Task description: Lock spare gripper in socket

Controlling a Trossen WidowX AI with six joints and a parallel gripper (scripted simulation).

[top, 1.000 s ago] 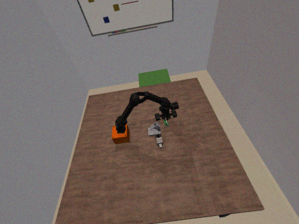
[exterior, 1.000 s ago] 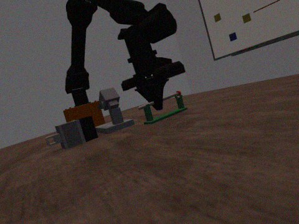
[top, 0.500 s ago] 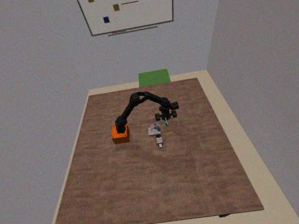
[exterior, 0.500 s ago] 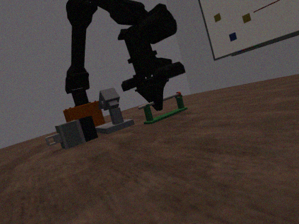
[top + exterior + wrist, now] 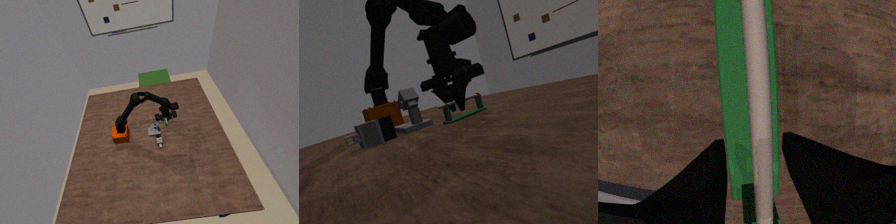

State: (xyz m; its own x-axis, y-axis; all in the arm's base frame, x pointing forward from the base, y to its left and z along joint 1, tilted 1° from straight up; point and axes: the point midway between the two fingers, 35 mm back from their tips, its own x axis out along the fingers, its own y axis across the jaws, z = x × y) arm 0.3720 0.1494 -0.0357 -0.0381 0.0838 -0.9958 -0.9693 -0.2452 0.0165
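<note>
My gripper tip is 10 mm past the green rack and 20 mm to the right of it. The rest, counted from my gripper tip: grey mount 80 mm behind, 100 mm to the right, 30 mm above; spare gripper 50 mm behind, 220 mm to the right, 10 mm above.
</note>
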